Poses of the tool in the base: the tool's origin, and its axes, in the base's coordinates. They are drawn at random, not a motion.
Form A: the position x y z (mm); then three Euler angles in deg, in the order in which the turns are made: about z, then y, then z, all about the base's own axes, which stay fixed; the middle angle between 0 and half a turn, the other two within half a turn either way.
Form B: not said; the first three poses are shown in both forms.
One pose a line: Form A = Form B
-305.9 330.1 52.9 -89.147 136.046 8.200 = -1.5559 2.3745 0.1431 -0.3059 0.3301 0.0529
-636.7 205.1 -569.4 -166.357 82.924 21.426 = -2.9035 1.4473 0.3740 -0.6367 0.2051 -0.5694
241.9 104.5 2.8 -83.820 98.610 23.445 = -1.4629 1.7211 0.4092 0.2419 0.1045 0.0028
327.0 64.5 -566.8 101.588 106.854 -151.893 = 1.7730 1.8650 -2.6510 0.3270 0.0645 -0.5668
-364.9 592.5 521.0 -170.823 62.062 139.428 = -2.9814 1.0832 2.4335 -0.3649 0.5925 0.5210
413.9 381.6 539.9 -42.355 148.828 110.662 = -0.7392 2.5975 1.9314 0.4139 0.3816 0.5399
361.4 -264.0 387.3 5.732 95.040 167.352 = 0.1000 1.6588 2.9208 0.3614 -0.2640 0.3873
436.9 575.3 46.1 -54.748 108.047 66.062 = -0.9555 1.8858 1.1530 0.4369 0.5753 0.0461
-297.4 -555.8 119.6 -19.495 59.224 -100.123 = -0.3403 1.0337 -1.7475 -0.2974 -0.5558 0.1196
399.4 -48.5 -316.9 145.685 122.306 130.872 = 2.5427 2.1346 2.2841 0.3994 -0.0485 -0.3169
